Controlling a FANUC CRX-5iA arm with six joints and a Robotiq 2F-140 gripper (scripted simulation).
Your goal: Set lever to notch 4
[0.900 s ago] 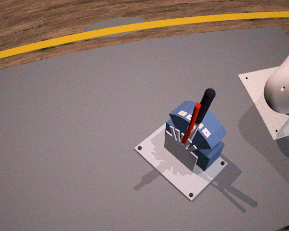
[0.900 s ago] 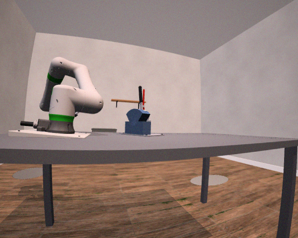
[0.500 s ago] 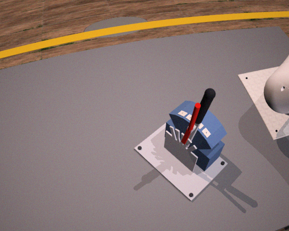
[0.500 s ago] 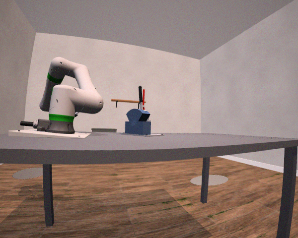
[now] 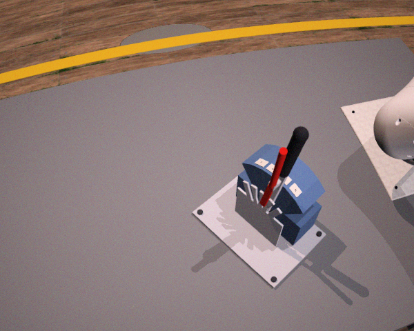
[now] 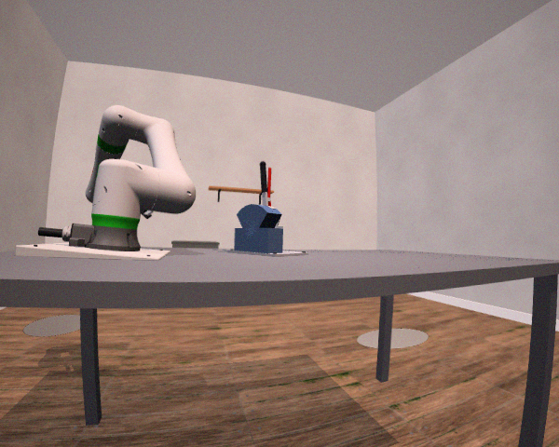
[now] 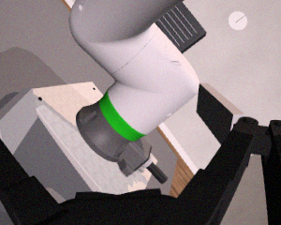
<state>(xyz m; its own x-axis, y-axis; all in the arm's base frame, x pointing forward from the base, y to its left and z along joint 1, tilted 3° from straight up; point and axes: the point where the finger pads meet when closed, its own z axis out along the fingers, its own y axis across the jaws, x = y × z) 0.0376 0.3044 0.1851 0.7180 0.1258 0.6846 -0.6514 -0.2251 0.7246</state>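
The red bar is 460 mm ahead of my hand and 240 mm to the right of it.
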